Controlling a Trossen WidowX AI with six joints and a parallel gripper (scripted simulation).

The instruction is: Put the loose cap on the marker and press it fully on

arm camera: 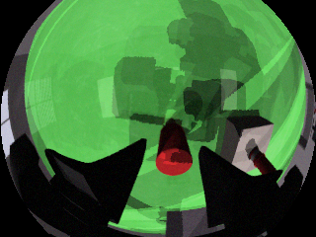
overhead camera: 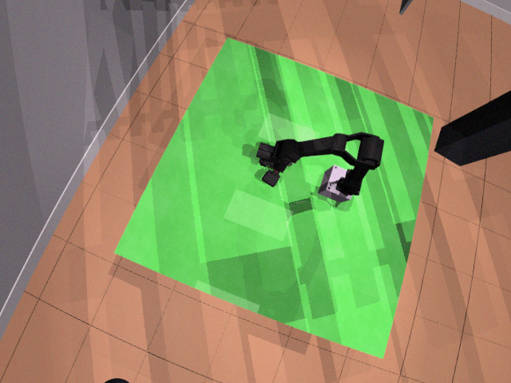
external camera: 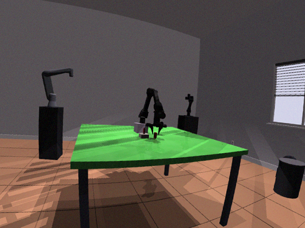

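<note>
Now: gripper tip 1 cm above the red cap. Round my gripper tip: pale holder block: 1 cm behind, 11 cm to the right, 2 cm below.
</note>
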